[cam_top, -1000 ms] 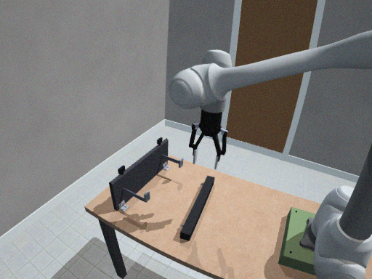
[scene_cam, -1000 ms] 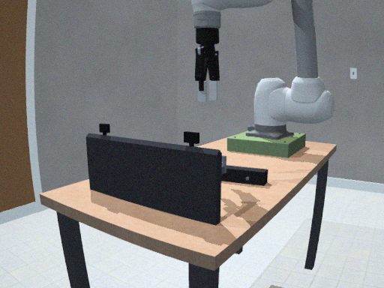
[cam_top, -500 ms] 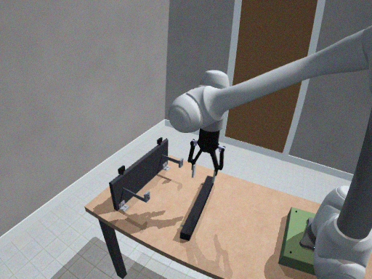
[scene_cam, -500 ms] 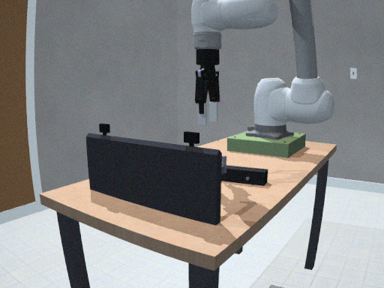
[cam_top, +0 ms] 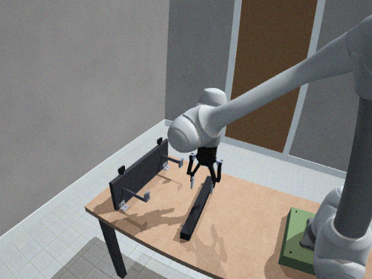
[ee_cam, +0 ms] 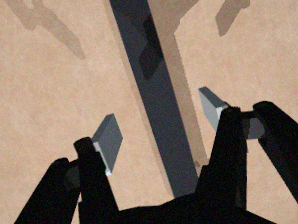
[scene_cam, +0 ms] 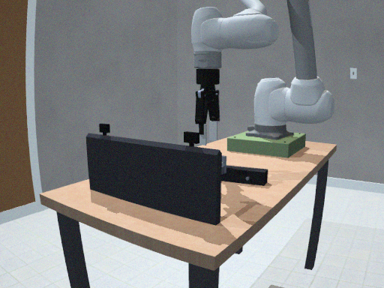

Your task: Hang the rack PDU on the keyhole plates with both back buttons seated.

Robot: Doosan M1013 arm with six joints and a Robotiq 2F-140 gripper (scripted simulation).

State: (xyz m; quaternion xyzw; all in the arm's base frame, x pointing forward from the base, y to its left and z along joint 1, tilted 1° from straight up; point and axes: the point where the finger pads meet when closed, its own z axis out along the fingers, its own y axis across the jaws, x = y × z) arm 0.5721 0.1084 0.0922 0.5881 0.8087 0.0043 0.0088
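Right now the rack PDU is 120 mm below my hand, 20 mm ahead of it and 10 mm to the left of it. The rest, counted from my hand: dark upright panel (310 mm ahead, 60 mm to the left, 60 mm below).
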